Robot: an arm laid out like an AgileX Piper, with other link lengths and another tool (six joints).
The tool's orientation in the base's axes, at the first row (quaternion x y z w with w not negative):
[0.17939 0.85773 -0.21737 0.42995]
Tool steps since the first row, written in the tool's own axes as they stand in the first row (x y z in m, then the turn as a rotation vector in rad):
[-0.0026 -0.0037 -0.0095 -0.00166 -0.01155 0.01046]
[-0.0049 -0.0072 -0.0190 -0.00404 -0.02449 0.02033]
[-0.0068 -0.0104 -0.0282 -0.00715 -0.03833 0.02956]
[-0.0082 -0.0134 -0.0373 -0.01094 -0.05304 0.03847]
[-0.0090 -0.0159 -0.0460 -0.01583 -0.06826 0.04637]
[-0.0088 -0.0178 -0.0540 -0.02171 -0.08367 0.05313]
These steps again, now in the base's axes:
[-0.0066 0.0016 0.0080 0.00213 -0.01543 -0.00173]
[-0.0133 0.0034 0.0158 0.00358 -0.03180 -0.00224]
[-0.0199 0.0053 0.0229 0.00458 -0.04869 -0.00163]
[-0.0266 0.0074 0.0296 0.00533 -0.06622 -0.00009]
[-0.0331 0.0098 0.0355 0.00578 -0.08377 0.00299]
[-0.0394 0.0124 0.0400 0.00594 -0.10101 0.00753]

